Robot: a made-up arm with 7 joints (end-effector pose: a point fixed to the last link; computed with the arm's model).
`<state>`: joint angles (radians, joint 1 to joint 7).
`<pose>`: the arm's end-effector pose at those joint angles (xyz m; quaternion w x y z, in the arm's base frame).
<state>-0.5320 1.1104 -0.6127 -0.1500 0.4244 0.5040 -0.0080</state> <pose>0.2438 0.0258 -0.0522 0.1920 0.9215 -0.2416 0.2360</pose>
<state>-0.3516 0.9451 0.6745 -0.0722 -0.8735 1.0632 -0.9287</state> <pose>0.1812 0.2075 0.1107 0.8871 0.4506 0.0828 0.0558</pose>
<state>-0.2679 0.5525 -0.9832 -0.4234 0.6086 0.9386 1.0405</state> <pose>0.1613 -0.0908 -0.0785 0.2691 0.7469 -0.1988 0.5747</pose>
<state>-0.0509 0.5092 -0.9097 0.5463 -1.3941 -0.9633 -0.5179</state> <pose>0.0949 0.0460 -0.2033 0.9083 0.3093 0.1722 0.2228</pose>
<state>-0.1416 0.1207 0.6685 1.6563 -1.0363 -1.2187 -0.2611</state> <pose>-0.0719 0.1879 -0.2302 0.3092 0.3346 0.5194 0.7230</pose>
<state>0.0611 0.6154 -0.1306 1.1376 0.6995 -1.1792 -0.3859</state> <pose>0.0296 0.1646 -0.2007 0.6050 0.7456 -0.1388 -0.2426</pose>
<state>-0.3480 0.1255 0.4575 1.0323 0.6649 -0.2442 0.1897</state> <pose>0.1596 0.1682 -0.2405 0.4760 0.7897 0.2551 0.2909</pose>
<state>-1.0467 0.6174 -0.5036 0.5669 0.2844 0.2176 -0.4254</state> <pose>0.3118 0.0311 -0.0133 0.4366 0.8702 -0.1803 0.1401</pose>
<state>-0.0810 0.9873 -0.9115 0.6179 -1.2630 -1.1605 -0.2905</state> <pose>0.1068 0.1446 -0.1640 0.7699 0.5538 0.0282 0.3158</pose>
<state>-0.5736 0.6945 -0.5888 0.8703 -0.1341 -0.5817 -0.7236</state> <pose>0.2186 0.0985 -0.1459 0.6356 0.7396 -0.1838 -0.1231</pose>
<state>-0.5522 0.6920 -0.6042 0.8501 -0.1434 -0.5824 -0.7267</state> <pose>0.2141 0.0941 -0.1500 0.6412 0.7326 -0.1846 -0.1344</pose>
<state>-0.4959 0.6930 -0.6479 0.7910 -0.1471 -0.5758 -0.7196</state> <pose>0.2016 0.0823 -0.1605 0.6472 0.7207 -0.1864 -0.1644</pose>
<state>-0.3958 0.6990 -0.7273 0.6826 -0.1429 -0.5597 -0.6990</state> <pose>0.1761 0.0606 -0.1775 0.6565 0.6976 -0.1879 -0.2168</pose>
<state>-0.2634 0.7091 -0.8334 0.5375 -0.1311 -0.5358 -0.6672</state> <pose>0.1360 0.0311 -0.1945 0.6729 0.6580 -0.1863 -0.2820</pose>
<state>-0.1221 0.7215 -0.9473 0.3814 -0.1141 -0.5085 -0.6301</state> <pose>0.0876 -0.0005 -0.2027 0.6963 0.6041 -0.1789 -0.3438</pose>
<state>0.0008 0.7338 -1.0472 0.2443 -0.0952 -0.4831 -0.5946</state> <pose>0.0434 -0.0275 -0.1994 0.7209 0.5489 -0.1673 -0.3887</pose>
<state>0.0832 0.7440 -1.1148 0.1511 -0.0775 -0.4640 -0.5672</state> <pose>0.0142 -0.0450 -0.1914 0.7380 0.5096 -0.1569 -0.4135</pose>
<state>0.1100 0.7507 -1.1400 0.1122 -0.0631 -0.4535 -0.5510</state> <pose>0.0043 -0.0516 -0.1869 0.7424 0.4978 -0.1561 -0.4204</pose>
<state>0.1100 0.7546 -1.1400 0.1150 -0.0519 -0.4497 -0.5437</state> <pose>0.0036 -0.0507 -0.1881 0.7376 0.5039 -0.1570 -0.4213</pose>
